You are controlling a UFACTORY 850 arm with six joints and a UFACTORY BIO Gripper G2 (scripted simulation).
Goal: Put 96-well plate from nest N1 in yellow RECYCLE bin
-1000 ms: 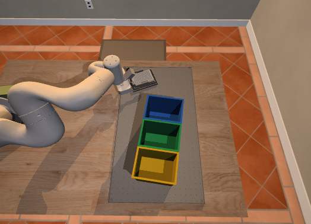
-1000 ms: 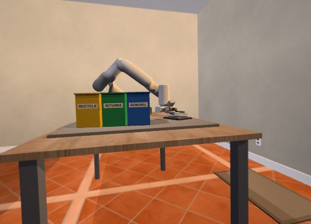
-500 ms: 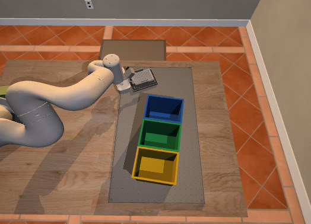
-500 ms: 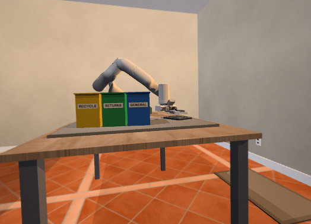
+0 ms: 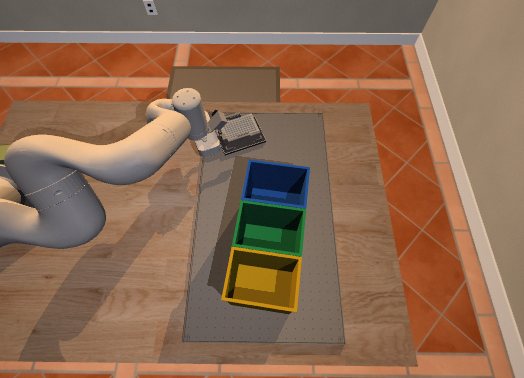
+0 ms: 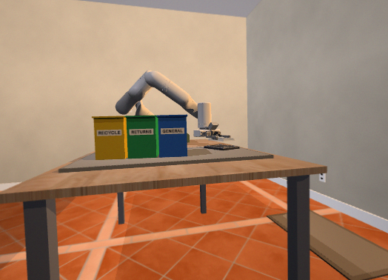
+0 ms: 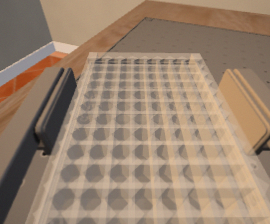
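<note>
The dark plate nest N1 lies 60 mm below my hand. Also, from my hand: blue general bin (300 mm to the right, 80 mm ahead, 30 mm above); then grey perforated mat (300 mm to the right, 70 mm below, 50 mm ahead); then clear 96-well plate (10 mm below).
</note>
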